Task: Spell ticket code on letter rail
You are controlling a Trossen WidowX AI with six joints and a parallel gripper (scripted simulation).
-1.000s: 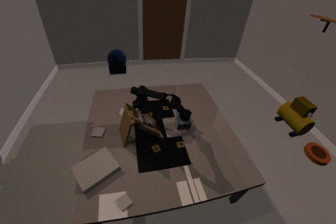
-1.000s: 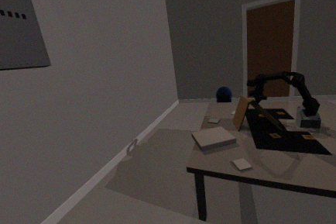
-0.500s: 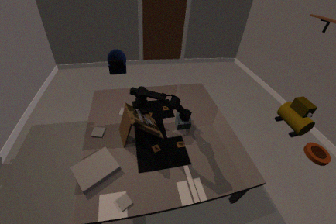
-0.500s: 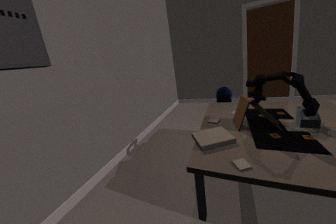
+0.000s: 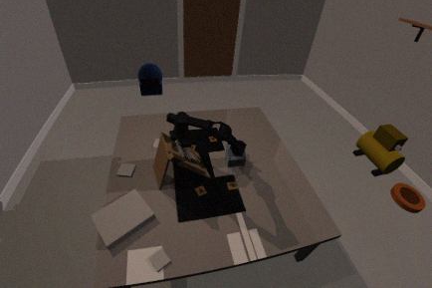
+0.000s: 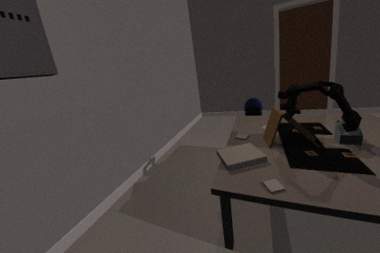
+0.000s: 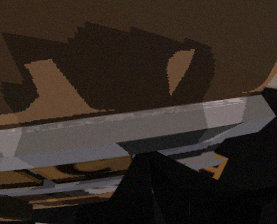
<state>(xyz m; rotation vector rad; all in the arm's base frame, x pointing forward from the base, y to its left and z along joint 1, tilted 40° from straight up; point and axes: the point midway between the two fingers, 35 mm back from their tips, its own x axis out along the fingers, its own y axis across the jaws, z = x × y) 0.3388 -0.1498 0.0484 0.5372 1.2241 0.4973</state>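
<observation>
Right now my gripper tip is 70 mm above the white ticket, 60 mm past it and 40 mm to the right of it. From my gripper tip the other things lie so: tan letter tile 40 mm to the left; then black mat 160 mm below, 160 mm behind, 60 mm to the left; then pad 370 mm ahead, 160 mm below, 40 mm to the right.
</observation>
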